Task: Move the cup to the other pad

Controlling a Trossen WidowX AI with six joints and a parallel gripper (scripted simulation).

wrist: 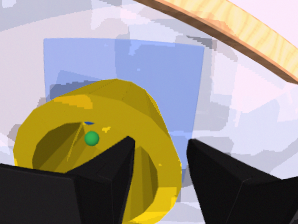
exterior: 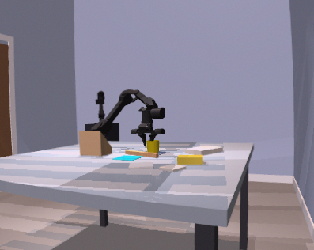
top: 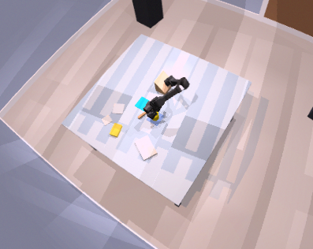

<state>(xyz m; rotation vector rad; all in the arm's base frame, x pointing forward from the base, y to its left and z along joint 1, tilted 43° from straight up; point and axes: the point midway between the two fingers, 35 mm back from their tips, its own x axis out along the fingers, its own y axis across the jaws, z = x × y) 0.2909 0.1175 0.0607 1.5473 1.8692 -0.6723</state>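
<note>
Now: the pale blue pad 3 cm ahead of my gripper tip and 5 cm below it. Round my gripper tip: beige slab: 28 cm ahead, 13 cm to the left, 2 cm below; then cyan pad: 1 cm behind, 18 cm to the right, 5 cm below; then wooden stick: 1 cm ahead, 9 cm to the right, 4 cm below.
</note>
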